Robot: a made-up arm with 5 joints.
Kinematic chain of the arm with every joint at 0, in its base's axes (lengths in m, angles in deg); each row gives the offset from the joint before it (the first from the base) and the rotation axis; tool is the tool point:
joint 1: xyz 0 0 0.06 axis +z
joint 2: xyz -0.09 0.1 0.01 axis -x
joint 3: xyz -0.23 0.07 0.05 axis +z
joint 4: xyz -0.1 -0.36 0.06 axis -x
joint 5: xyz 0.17 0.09 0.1 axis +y
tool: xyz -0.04 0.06 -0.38
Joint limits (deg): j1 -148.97..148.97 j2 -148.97..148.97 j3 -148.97..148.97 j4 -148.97..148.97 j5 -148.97..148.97
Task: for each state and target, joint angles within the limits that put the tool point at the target. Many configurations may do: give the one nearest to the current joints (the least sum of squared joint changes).
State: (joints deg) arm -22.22 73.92 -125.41 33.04 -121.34
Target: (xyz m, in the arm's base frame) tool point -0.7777 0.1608 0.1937
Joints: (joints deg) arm 3.03 73.86 -141.23 37.04 -102.15
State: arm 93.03 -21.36 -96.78 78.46 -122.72
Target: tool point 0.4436 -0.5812 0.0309
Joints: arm 115.12 -3.37 -112.32 81.60 -95.74
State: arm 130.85 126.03 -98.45 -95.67 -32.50
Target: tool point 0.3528 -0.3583 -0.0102
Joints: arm 148.97 148.97 -145.70 -55.66 -20.60
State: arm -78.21 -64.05 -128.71 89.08 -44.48
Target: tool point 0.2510 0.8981 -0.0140
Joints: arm -98.28 -65.25 -110.20 85.68 -50.69
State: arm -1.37 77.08 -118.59 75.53 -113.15
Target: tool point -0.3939 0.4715 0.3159
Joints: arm -28.97 91.83 -122.71 61.35 -124.55
